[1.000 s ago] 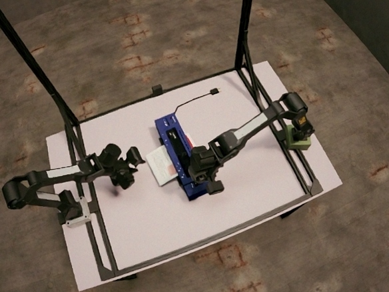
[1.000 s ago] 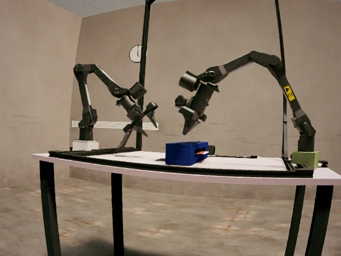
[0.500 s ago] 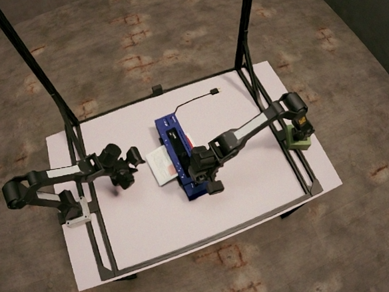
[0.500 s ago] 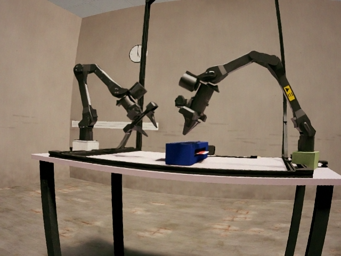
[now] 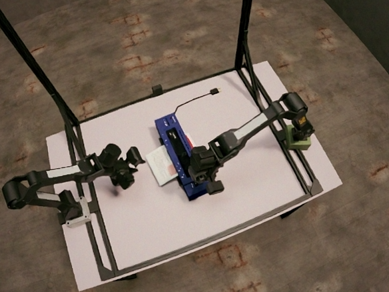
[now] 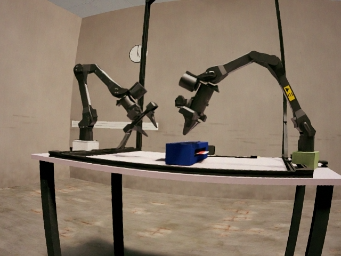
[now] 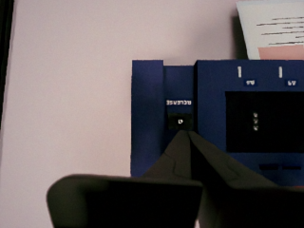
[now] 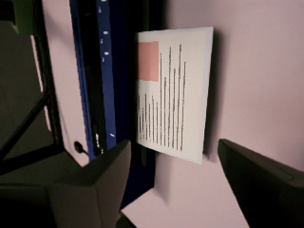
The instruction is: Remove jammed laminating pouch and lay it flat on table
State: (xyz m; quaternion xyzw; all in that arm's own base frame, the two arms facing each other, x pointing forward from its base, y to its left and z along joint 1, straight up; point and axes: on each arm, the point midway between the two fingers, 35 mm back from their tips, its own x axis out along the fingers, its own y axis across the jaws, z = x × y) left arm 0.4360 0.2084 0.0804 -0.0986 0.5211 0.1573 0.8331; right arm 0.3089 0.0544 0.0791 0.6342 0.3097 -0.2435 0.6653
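The release key is 3 cm to the right of my left hand and 7 cm below it. From my left hand the other things lie so: plug: 43 cm behind, 24 cm to the left, 14 cm below.
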